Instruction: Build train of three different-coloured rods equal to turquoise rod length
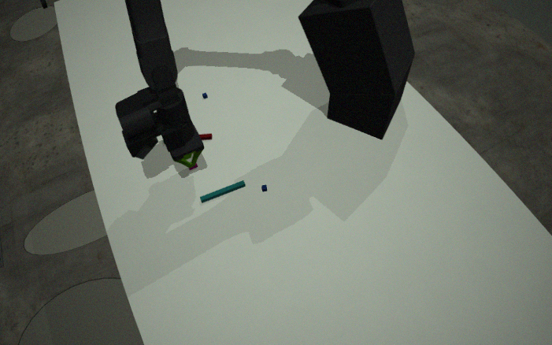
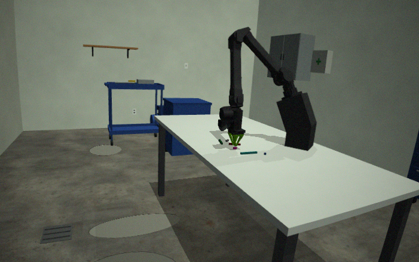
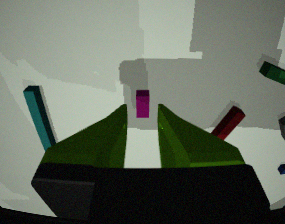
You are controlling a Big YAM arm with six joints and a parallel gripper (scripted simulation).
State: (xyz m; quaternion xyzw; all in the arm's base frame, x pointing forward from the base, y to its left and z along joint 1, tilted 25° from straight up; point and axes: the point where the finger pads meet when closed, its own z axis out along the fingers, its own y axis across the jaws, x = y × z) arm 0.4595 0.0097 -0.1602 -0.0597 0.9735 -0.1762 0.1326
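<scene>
Now: the magenta rod 20 mm below my hand. Round my hand: green rod (130 mm to the right, 30 mm ahead, 20 mm below); turquoise rod (90 mm to the left, 40 mm behind, 20 mm below); red rod (70 mm to the right, 40 mm behind, 20 mm below).
</scene>
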